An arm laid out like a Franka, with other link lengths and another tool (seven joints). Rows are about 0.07 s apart.
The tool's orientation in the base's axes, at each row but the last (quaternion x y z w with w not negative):
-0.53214, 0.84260, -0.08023, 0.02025
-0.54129, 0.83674, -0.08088, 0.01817
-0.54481, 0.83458, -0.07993, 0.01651
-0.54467, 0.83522, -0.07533, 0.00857
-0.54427, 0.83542, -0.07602, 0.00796
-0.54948, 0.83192, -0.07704, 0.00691
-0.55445, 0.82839, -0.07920, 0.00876
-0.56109, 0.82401, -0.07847, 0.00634
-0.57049, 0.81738, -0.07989, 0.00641
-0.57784, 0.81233, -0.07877, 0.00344
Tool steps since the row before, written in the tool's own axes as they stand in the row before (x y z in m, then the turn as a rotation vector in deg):
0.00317, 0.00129, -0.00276, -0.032, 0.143, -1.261
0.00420, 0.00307, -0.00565, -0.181, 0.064, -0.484
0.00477, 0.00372, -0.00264, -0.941, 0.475, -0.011
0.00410, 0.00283, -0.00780, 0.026, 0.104, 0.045
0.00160, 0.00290, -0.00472, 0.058, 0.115, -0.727
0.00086, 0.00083, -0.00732, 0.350, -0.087, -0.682
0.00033, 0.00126, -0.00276, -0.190, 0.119, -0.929
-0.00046, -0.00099, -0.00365, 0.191, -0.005, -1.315
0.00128, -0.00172, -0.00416, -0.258, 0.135, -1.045
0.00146, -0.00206, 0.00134, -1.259, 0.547, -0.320
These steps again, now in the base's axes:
-0.00285, -0.00200, 0.00268, -0.265, 0.232, 1.220
-0.00517, -0.00193, 0.00534, -0.040, 0.246, 0.457
-0.00561, -0.00258, 0.00233, -0.050, 1.046, -0.117
-0.00499, -0.00171, 0.00761, -0.101, 0.012, -0.057
-0.00374, 0.00025, 0.00438, -0.198, 0.079, 0.707
-0.00180, 0.00041, 0.00718, -0.125, -0.272, 0.711
-0.00157, 0.00050, 0.00257, -0.131, 0.332, 0.887
0.00073, 0.00052, 0.00370, -0.196, -0.018, 1.314
0.00073, -0.00126, 0.00445, -0.142, 0.415, 0.992
0.00158, -0.00220, -0.00093, -0.126, 1.397, 0.136

